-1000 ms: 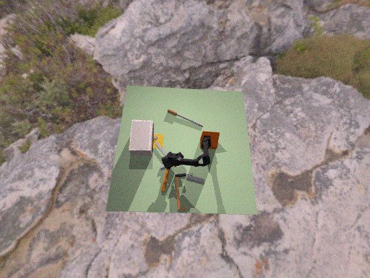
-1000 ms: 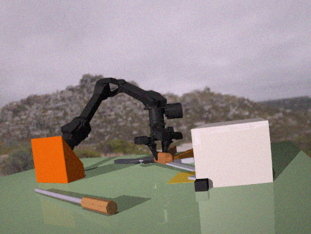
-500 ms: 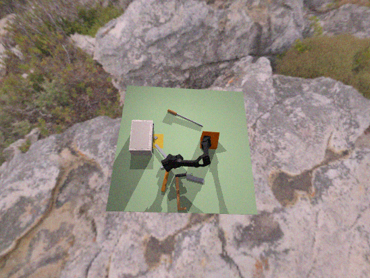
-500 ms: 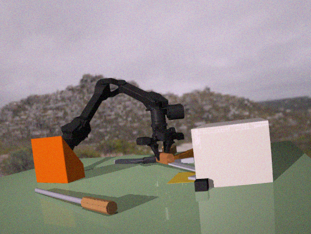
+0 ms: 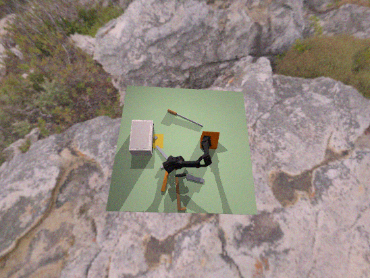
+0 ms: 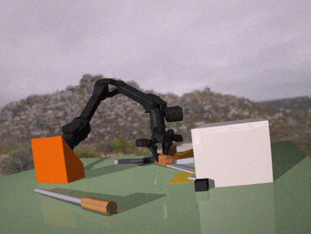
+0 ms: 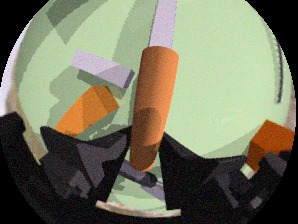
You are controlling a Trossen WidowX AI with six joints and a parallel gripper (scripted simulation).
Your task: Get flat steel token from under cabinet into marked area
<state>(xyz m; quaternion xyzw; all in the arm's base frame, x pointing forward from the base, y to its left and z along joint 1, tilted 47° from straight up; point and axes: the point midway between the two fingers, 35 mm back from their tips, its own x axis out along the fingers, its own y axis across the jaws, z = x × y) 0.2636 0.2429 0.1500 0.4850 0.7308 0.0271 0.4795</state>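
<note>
Now: gripper tip 70 mm short of the orange bar and 120 mm to the right of it. The rest, counted from my gripper tip: grey token (220 mm ahead, 270 mm to the right, 10 mm below); then grey bar (200 mm behind, 90 mm to the left).
</note>
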